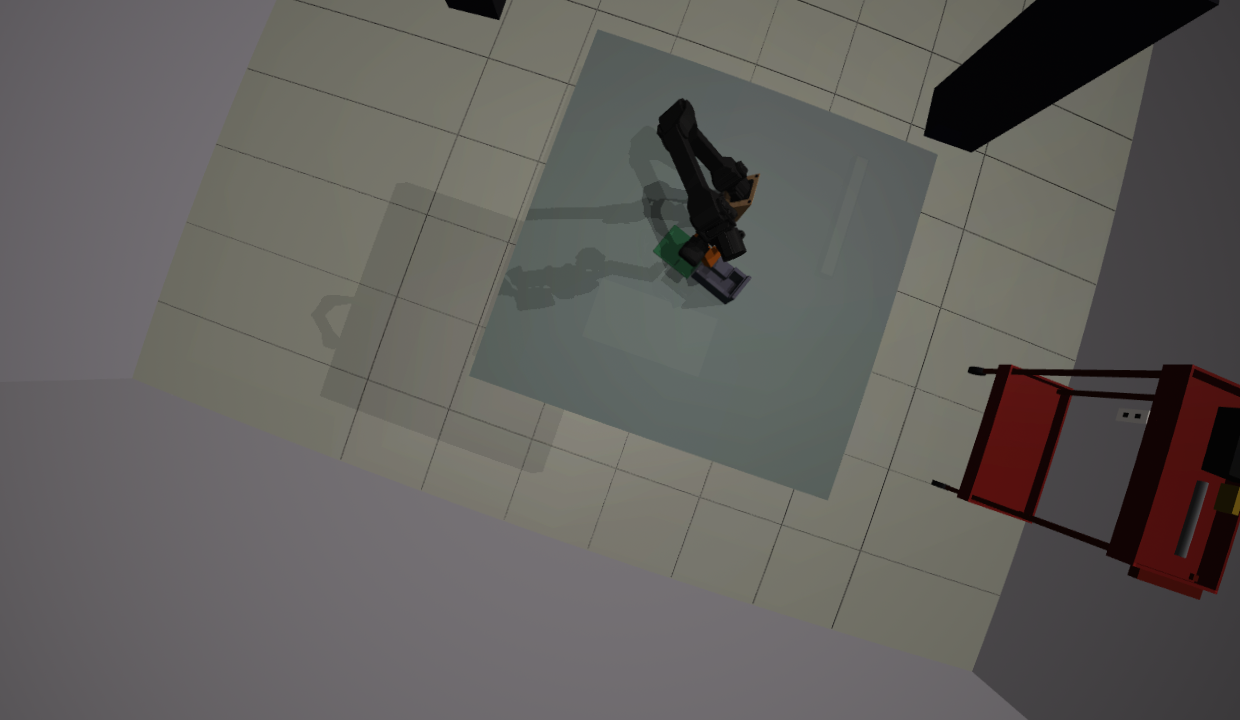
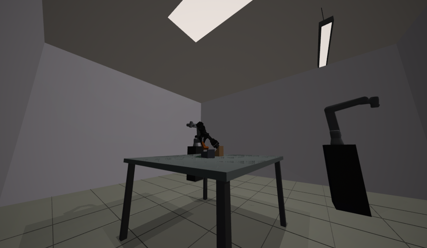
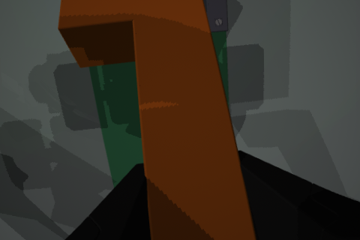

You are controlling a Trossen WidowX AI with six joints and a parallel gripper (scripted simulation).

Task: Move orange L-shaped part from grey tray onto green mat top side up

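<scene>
My gripper tip is 17 cm above the green mat, 4 cm to the left of it and 2 cm past it. The rest, counted from my gripper tip: orange L-shaped part (3 cm to the left, 3 cm below).
</scene>
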